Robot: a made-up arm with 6 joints.
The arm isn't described. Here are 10 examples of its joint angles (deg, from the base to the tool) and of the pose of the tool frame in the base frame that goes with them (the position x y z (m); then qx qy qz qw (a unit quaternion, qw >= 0)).
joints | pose
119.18 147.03 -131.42 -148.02 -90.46 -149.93 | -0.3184 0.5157 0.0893 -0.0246 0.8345 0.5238 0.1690
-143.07 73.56 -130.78 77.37 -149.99 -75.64 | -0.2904 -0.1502 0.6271 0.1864 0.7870 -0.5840 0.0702
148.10 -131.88 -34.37 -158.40 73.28 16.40 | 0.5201 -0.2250 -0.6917 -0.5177 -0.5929 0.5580 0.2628
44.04 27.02 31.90 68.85 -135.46 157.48 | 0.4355 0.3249 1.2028 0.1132 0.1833 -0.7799 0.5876
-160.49 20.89 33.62 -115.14 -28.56 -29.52 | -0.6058 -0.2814 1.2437 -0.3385 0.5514 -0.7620 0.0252
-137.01 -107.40 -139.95 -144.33 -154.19 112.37 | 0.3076 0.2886 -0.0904 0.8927 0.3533 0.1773 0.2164
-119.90 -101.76 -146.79 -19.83 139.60 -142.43 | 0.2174 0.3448 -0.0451 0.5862 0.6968 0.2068 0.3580
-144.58 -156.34 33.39 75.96 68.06 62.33 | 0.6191 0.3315 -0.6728 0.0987 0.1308 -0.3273 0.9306
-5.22 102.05 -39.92 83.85 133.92 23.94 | 0.9917 0.0048 0.3989 0.3517 0.9296 0.0403 0.1030
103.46 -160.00 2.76 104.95 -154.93 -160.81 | 0.1436 -0.2852 -0.6930 -0.5858 -0.4621 -0.4693 0.4722
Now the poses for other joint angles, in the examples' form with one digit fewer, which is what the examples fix.
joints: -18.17 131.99 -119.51 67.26 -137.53 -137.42
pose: 0.462 -0.206 0.192 -0.593 0.545 0.592 0.033
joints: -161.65 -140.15 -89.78 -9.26 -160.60 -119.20
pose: 0.189 0.021 -0.415 0.766 0.052 0.586 0.259
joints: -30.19 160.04 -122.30 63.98 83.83 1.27
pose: 0.505 -0.157 0.028 0.687 0.441 0.156 0.556
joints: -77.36 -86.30 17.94 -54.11 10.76 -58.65
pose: -0.228 1.242 0.526 -0.440 -0.739 -0.510 0.025
